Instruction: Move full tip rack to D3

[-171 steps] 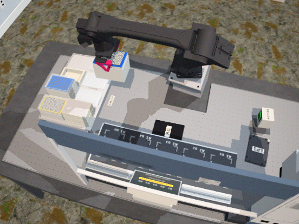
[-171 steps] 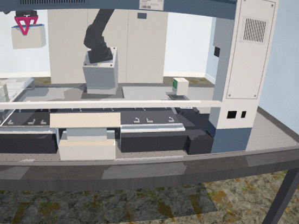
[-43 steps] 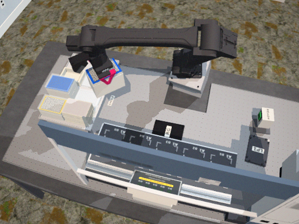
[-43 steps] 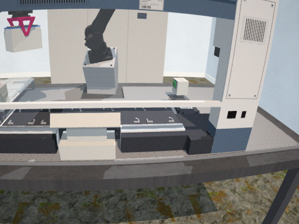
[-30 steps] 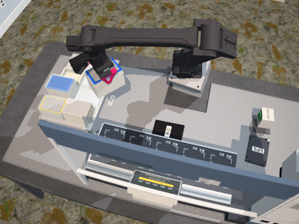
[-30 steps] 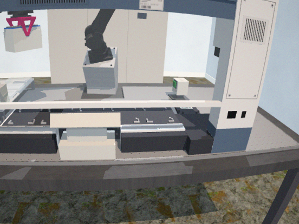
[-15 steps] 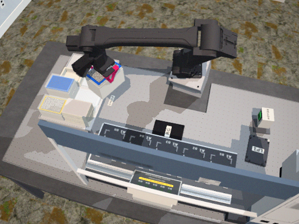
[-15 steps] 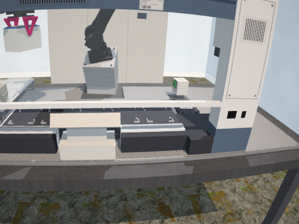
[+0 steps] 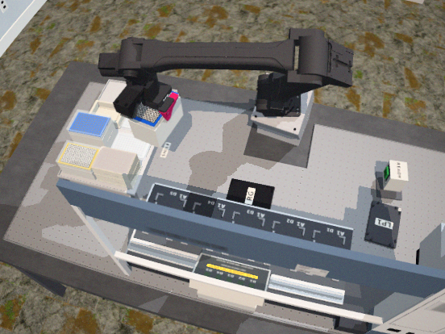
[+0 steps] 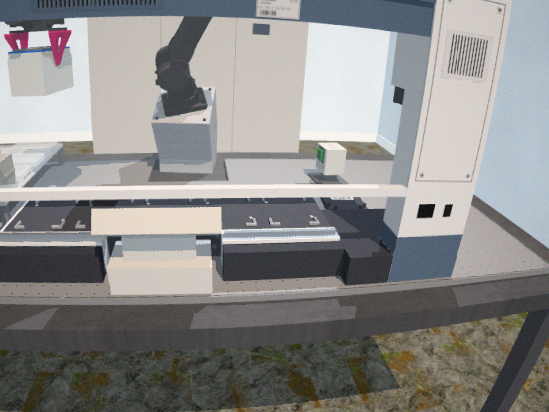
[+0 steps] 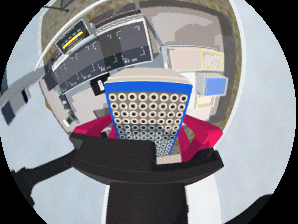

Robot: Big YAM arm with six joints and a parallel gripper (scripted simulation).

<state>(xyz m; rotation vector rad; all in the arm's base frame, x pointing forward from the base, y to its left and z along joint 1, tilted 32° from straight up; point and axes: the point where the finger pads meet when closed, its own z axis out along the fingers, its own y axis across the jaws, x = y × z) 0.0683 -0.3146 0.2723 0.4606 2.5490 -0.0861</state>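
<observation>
Now: the blue-framed tip rack 1 cm behind my hand. The rest, counted from my hand: pale sealed block: 22 cm below, 16 cm to the right, 3 cm ahead; then shelf: 29 cm below, 19 cm to the right, 15 cm behind; then clear flat piece: 27 cm below, 14 cm to the right, 8 cm behind.
</observation>
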